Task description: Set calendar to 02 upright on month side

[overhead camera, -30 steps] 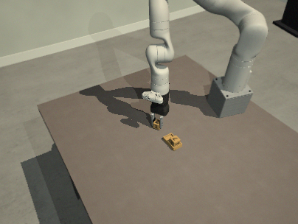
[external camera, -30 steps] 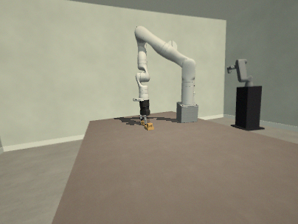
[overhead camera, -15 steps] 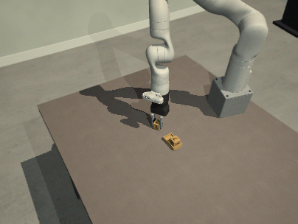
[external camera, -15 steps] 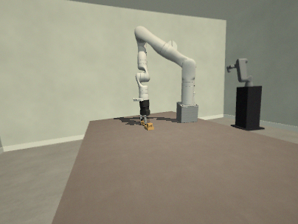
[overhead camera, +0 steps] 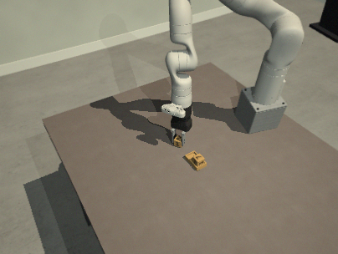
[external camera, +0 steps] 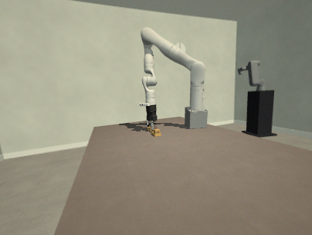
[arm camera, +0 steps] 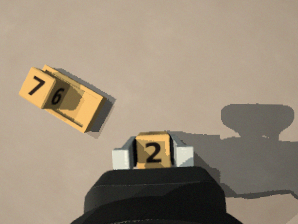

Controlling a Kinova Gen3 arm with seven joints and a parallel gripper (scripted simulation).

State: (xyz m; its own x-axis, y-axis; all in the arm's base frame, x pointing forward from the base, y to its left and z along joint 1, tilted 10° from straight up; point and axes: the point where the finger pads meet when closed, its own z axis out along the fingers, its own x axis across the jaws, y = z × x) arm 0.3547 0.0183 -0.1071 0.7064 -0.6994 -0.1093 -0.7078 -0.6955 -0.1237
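Right now my hand is 10 mm above the orange cube. Round my hand: tray (30 mm behind, 110 mm to the left, 20 mm below).
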